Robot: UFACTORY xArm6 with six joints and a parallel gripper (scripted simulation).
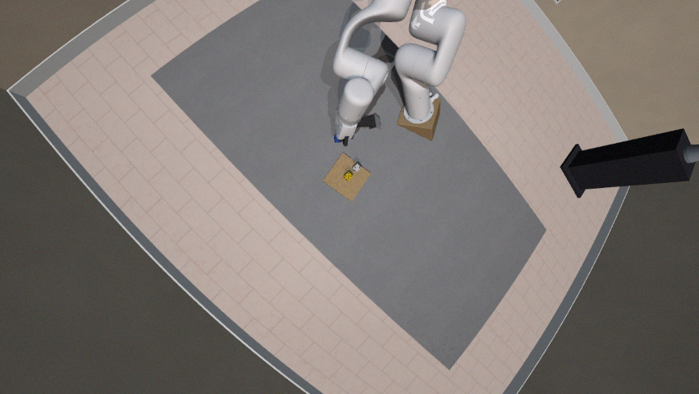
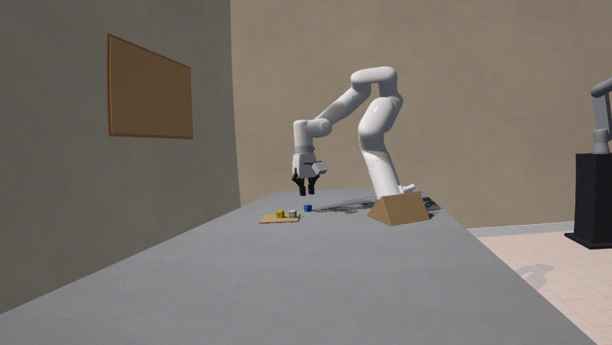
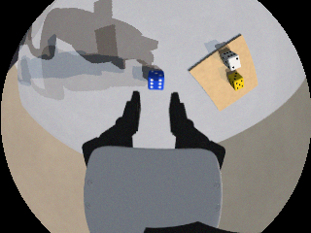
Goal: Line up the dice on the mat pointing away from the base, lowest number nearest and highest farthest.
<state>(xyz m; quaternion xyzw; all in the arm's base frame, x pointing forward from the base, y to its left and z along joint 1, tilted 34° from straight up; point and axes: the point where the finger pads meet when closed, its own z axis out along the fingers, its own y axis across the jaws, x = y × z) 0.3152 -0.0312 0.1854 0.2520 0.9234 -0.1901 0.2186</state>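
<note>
My gripper is now 7 cm above the blue die. From my hand the other things lie so: yellow die (7 cm ahead, 14 cm to the left, 7 cm below); then tan mat (7 cm ahead, 14 cm to the left, 9 cm below); then white die (2 cm ahead, 14 cm to the left, 7 cm below).
</note>
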